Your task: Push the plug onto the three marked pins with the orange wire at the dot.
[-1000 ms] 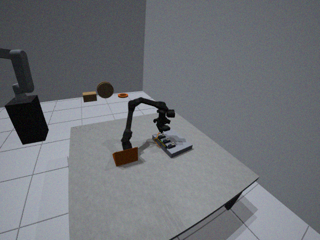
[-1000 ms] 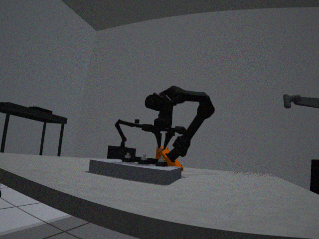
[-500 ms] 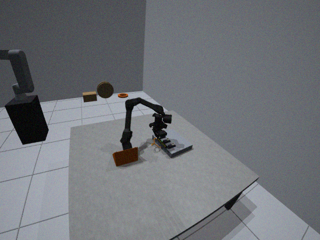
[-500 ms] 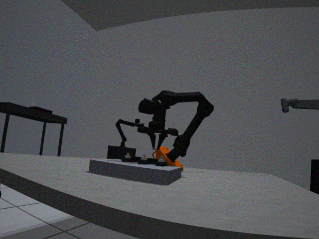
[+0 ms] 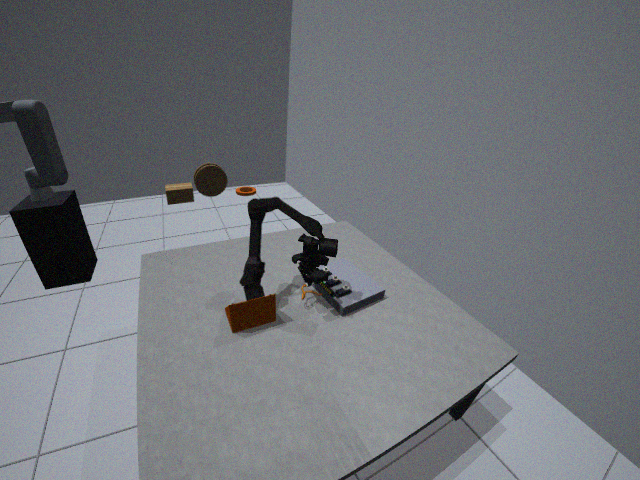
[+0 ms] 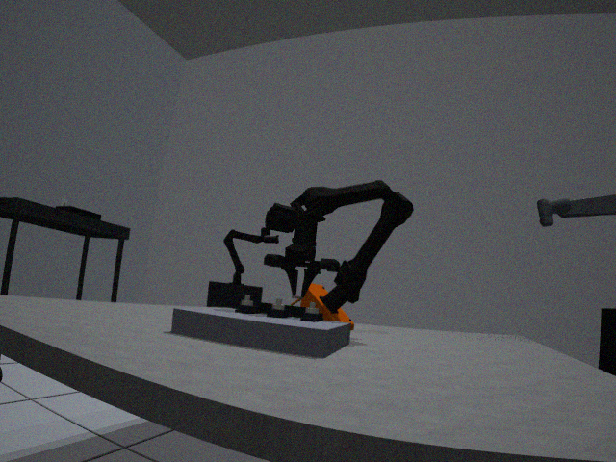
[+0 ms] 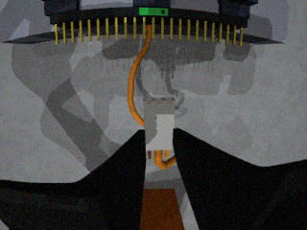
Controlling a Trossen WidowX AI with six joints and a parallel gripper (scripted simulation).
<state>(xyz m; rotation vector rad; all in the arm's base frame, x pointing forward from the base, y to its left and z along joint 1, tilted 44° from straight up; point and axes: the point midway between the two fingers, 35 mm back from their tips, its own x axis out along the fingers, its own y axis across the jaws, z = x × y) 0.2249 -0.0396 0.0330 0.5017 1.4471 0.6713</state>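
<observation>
The green band is 8 cm ahead of my gripper tip, 2 cm below it and 1 cm to the left of it. Round my gripper tip: holder: 24 cm ahead, 7 cm below, 3 cm to the left.
</observation>
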